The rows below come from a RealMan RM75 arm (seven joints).
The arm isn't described. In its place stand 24 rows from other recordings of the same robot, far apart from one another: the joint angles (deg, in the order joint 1, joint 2, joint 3, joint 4, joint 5, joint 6, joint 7), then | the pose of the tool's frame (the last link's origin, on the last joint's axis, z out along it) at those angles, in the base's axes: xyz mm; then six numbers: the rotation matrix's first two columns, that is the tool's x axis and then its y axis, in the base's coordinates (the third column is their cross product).
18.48, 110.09, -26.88, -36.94, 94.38, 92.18, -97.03 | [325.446 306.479 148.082 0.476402 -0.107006 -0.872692 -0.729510 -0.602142 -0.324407]
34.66, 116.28, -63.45, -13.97, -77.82, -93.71, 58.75 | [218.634 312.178 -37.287 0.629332 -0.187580 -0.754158 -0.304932 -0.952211 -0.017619]
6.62, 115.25, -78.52, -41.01, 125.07, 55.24, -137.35 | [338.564 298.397 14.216 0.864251 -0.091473 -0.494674 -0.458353 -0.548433 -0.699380]
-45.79, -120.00, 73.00, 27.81, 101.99, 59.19, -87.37 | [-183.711 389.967 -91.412 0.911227 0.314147 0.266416 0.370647 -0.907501 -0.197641]
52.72, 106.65, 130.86, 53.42, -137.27, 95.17, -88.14 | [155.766 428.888 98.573 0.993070 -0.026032 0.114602 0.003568 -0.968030 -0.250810]
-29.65, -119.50, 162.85, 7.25, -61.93, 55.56, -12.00 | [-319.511 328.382 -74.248 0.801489 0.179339 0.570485 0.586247 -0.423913 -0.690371]
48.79, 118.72, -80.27, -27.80, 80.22, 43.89, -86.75 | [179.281 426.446 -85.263 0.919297 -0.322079 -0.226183 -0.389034 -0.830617 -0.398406]
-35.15, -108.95, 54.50, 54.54, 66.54, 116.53, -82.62 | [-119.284 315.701 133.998 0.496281 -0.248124 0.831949 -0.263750 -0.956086 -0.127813]
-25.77, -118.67, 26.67, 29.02, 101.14, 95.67, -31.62 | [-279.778 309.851 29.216 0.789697 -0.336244 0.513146 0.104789 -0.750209 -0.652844]
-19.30, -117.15, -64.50, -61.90, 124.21, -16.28, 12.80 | [-217.901 344.622 -100.689 0.535702 0.658879 0.528111 0.841852 -0.368120 -0.394681]
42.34, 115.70, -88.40, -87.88, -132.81, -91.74, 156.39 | [70.752 341.457 -6.234 0.874429 -0.465756 0.135812 -0.421938 -0.868258 -0.260953]
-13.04, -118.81, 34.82, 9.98, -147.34, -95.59, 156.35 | [-369.581 240.324 105.411 0.617250 -0.479129 0.624050 0.748654 0.113805 -0.653120]
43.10, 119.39, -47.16, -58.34, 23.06, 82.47, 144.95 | [237.353 400.582 39.890 -0.479532 0.868531 0.125310 0.804801 0.378366 0.457313]
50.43, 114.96, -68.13, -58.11, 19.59, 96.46, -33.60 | [189.911 393.830 32.124 0.555752 -0.749323 0.360076 -0.565942 -0.658270 -0.496376]
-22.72, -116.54, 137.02, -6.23, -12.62, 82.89, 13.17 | [-346.249 253.921 -37.346 0.930524 -0.344607 0.123981 -0.113424 -0.593061 -0.797129]
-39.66, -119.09, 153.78, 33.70, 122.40, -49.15, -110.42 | [-148.976 355.407 -126.126 0.741744 -0.623415 -0.247325 -0.470692 -0.221180 -0.854125]
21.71, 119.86, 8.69, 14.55, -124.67, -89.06, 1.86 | [252.226 247.985 -77.238 0.647851 0.267511 -0.713251 -0.427978 -0.646752 -0.631305]
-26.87, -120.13, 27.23, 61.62, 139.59, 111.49, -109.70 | [-288.913 279.055 64.151 0.619200 0.748059 0.238747 0.771631 -0.636015 -0.008451]
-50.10, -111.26, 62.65, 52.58, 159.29, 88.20, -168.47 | [-215.538 416.875 57.426 0.271528 0.962079 0.026008 0.775662 -0.202759 -0.597693]
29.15, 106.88, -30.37, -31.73, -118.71, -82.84, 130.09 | [335.719 346.644 89.542 0.046438 -0.811507 -0.582494 -0.984372 -0.136338 0.111464]
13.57, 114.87, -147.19, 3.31, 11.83, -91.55, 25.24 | [354.526 182.857 -40.792 0.763999 -0.139231 -0.630016 -0.481449 -0.773076 -0.412989]
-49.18, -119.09, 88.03, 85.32, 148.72, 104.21, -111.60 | [-74.894 341.766 -7.064 0.793209 -0.279671 -0.540929 -0.316847 -0.948132 0.025583]
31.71, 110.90, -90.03, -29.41, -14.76, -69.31, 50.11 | [195.801 404.932 58.743 0.404687 0.171391 -0.898250 -0.604370 -0.687040 -0.403377]
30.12, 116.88, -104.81, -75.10, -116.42, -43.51, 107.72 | [99.441 358.402 -74.329 0.985790 0.139000 -0.094321 0.083522 -0.892759 -0.442724]
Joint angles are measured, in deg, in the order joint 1, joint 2, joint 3, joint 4, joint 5, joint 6, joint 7. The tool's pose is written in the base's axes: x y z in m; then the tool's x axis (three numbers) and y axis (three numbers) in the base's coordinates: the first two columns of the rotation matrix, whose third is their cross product. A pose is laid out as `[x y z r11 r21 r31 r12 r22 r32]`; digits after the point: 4 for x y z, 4 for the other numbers.
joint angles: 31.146, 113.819, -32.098, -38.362, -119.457, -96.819, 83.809
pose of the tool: [0.2768 0.3306 0.0479 0.7754 -0.3875 -0.4986 -0.5032 -0.8562 -0.1172]
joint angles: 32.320, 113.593, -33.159, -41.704, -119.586, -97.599, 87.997
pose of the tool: [0.2658 0.3393 0.0571 0.7844 -0.3947 -0.4785 -0.5012 -0.8578 -0.1141]
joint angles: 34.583, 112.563, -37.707, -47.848, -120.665, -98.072, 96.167
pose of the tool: [0.2447 0.3549 0.0706 0.8204 -0.4152 -0.3931 -0.4922 -0.8627 -0.1161]
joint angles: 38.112, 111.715, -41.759, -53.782, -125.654, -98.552, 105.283
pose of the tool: [0.2218 0.3710 0.0796 0.8529 -0.4528 -0.2599 -0.4968 -0.8570 -0.1369]
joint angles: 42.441, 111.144, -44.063, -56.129, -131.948, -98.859, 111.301
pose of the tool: [0.2031 0.3858 0.0823 0.8666 -0.4797 -0.1378 -0.4978 -0.8507 -0.1691]
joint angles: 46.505, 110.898, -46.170, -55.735, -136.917, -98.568, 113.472
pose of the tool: [0.1877 0.3976 0.0780 0.8811 -0.4715 -0.0370 -0.4694 -0.8621 -0.1909]
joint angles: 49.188, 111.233, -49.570, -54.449, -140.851, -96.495, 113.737
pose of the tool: [0.1796 0.4060 0.0665 0.8938 -0.4443 0.0610 -0.4230 -0.8803 -0.2148]
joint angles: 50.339, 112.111, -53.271, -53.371, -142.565, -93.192, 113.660
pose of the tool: [0.1753 0.4113 0.0515 0.9026 -0.4132 0.1209 -0.3784 -0.8954 -0.2349]
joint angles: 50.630, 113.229, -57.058, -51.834, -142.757, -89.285, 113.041
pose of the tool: [0.1741 0.4134 0.0330 0.9114 -0.3803 0.1572 -0.3378 -0.9096 -0.2420]
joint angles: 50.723, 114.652, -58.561, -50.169, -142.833, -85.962, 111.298
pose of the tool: [0.1744 0.4137 0.0163 0.9222 -0.3498 0.1647 -0.3063 -0.9210 -0.2409]
